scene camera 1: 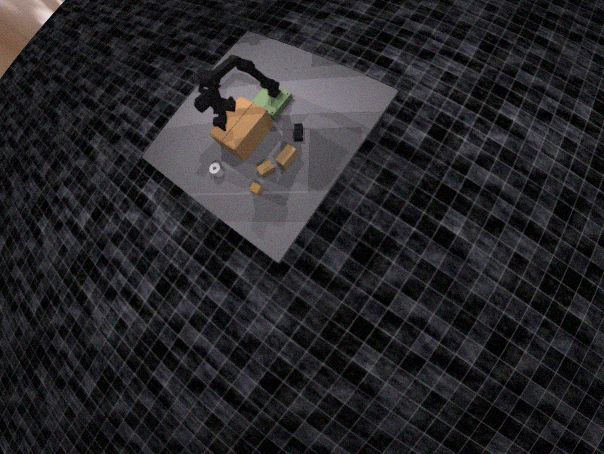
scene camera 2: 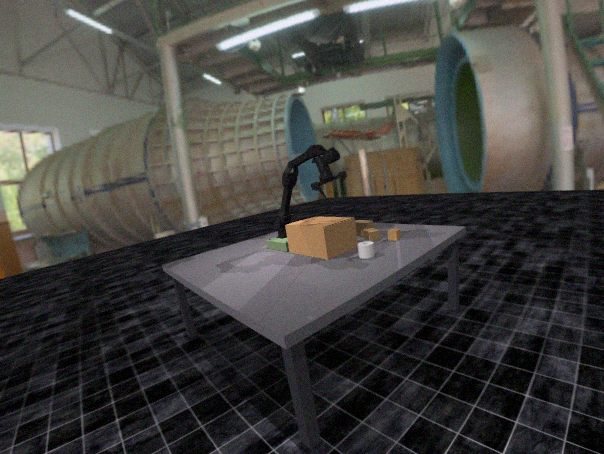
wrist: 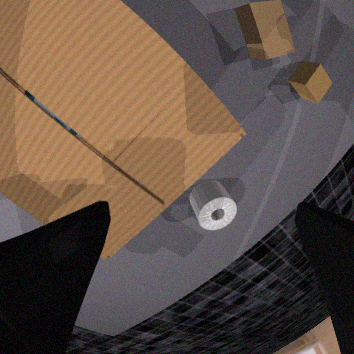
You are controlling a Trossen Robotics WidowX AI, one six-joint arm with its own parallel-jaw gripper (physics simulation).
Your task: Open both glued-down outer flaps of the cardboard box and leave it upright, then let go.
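Frame: origin at the arm's base, x left, y back, z up, level; millimetres.
Seen in the pictures: gripper, between the fingertips: (scene camera 1: 225, 125) (scene camera 2: 335, 196) (wrist: 206, 212); arm's base, origin of its link: (scene camera 1: 274, 92) (scene camera 2: 283, 236).
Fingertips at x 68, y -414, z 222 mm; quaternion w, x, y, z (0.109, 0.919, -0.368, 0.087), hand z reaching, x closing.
Observation:
Pixels of each thing's top centre, then the offset from my fingertips to it. "spot": a spot on its surface instead. Level surfaces: height alone.
- cardboard box, centre of its top: (wrist: 50, 114) (scene camera 2: 318, 220) (scene camera 1: 237, 121) dx -55, dy +87, dz -116 mm
- grey table, height of its surface: dz -273 mm
- flap, a spot on its surface: (wrist: 90, 65) spot: dx -1, dy +87, dz -117 mm
- white roll, centre of its top: (wrist: 217, 214) (scene camera 2: 365, 243) (scene camera 1: 214, 168) dx -50, dy -206, dz -213 mm
- black object, centre of its top: (scene camera 1: 298, 130) dx +231, dy +268, dz -240 mm
The cardboard box (scene camera 1: 247, 137) (scene camera 2: 310, 241) (wrist: 125, 65) stands upright on the grey table (scene camera 1: 340, 100) (scene camera 2: 280, 295). Its two outer flaps lie closed across the top and meet at a narrow seam. In the wrist view a thin blue-grey strip shows in part of that seam. One flap (wrist: 90, 65) is on the upper right of the seam, the other flap (wrist: 30, 155) on the lower left. My gripper (scene camera 1: 226, 114) (scene camera 2: 334, 195) (wrist: 206, 212) is open and empty, above the box's end away from the arm base. In the wrist view its left fingertip overlaps the lower-left flap; contact does not show.
A white roll (scene camera 1: 219, 173) (scene camera 2: 366, 251) (wrist: 209, 194) stands near the box's end. Three cardboard-coloured blocks, large (scene camera 1: 286, 158), middle (scene camera 1: 266, 169) (wrist: 275, 30) and small (scene camera 1: 256, 189) (wrist: 311, 82), lie beyond the box's long side. A black object (scene camera 1: 298, 132) and the green base plate (scene camera 1: 270, 104) (scene camera 2: 277, 244) are nearby.

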